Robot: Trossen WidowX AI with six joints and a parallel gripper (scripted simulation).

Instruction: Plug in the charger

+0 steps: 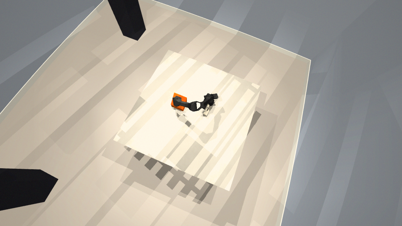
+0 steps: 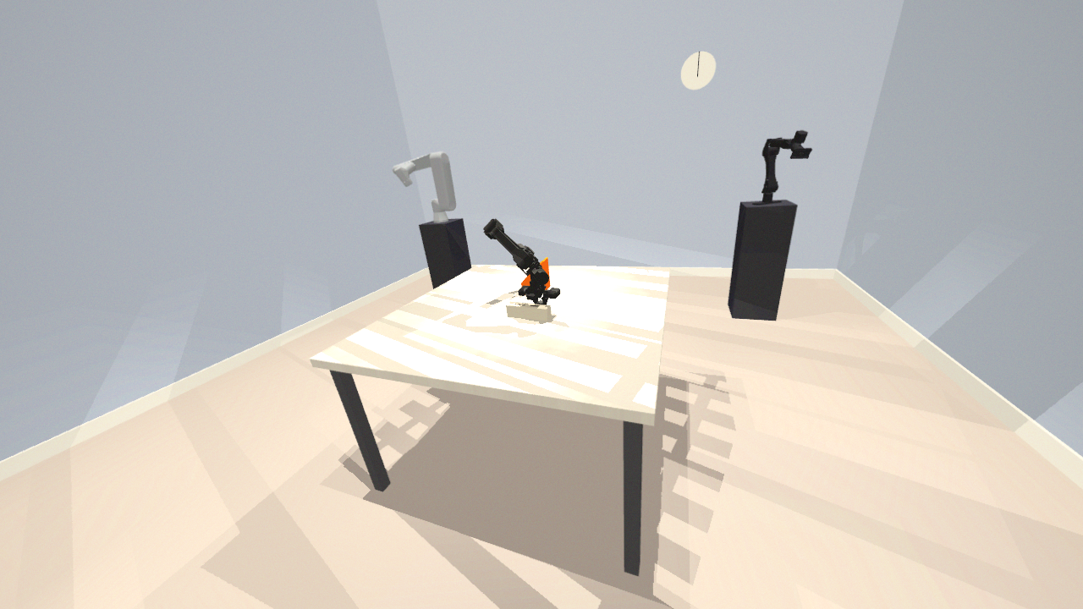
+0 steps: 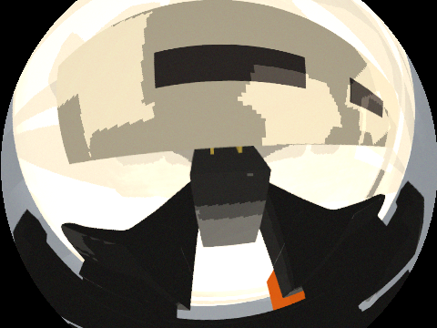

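The black two-prong charger is 2 cm ahead of my gripper tip and 1 cm above it.
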